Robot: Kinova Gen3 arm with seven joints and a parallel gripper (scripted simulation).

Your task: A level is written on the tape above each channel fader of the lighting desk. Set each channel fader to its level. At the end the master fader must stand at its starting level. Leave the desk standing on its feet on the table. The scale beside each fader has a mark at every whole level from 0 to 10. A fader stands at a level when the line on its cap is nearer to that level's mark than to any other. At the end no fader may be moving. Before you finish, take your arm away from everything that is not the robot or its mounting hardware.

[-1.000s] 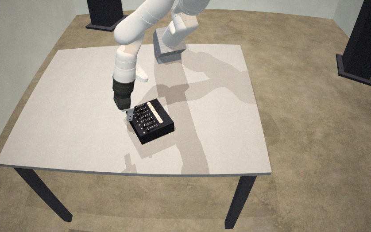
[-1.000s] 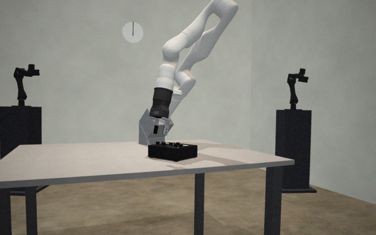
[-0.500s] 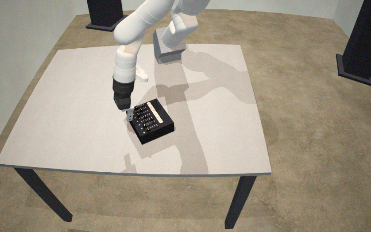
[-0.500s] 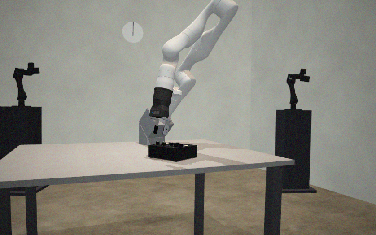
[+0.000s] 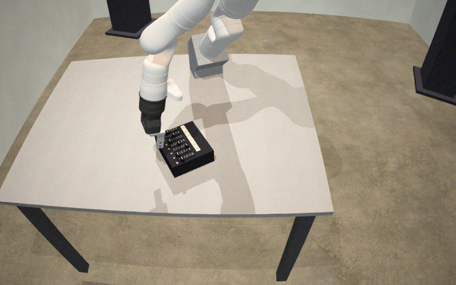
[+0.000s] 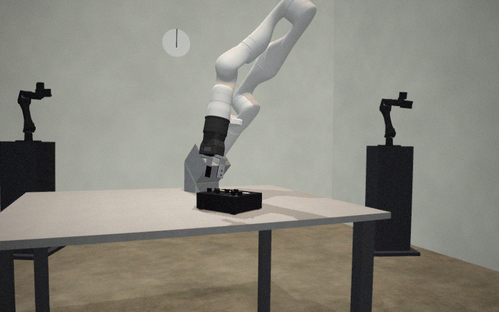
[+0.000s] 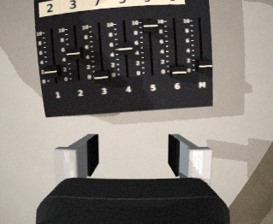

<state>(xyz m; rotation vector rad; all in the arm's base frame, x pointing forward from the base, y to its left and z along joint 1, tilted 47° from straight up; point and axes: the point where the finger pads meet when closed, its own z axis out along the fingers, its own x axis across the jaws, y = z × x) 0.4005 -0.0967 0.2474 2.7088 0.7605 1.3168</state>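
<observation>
My gripper is now 8 cm past the channel 2 cap, 1 cm to the right of it and 6 cm above it. The rest, counted from my hand: master cap (8 cm to the left, 6 cm below); channel 6 cap (1 cm behind, 6 cm to the left, 6 cm below); channel 1 cap (8 cm behind, 2 cm to the right, 6 cm below).
</observation>
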